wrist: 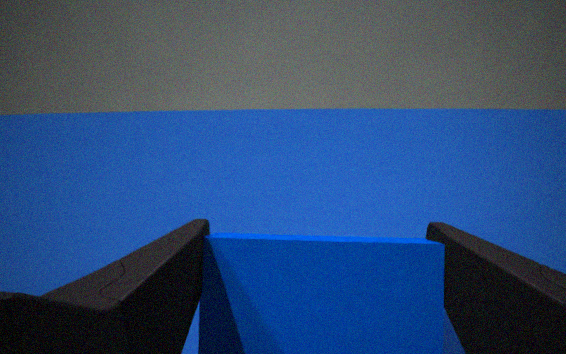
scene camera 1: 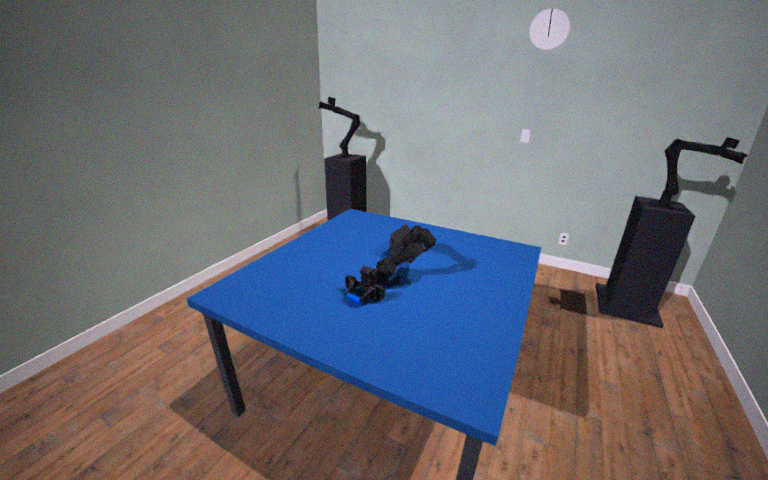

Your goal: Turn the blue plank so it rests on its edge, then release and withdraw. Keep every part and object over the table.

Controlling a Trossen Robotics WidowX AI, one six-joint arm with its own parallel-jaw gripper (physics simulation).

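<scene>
The blue plank [scene camera 1: 353,298] [wrist: 330,290] is held between the two dark fingers of my gripper [scene camera 1: 362,294] [wrist: 318,235]. In the wrist view its broad face fills the space between the fingers, with a thin brighter edge along its top, and a dark shadow falls on its left part. In the scene view the plank is small and partly covered by the fingers; it is low at the table top, near the gripper's shadow. Whether its underside touches the table cannot be told.
The blue table [scene camera 1: 430,350] [wrist: 300,165] extends around the arm, with its far edge across the wrist view. The arm's base stands toward the back of the table. Two dark pedestals [scene camera 1: 645,260] [scene camera 1: 345,183] with other arms stand on the floor beyond it.
</scene>
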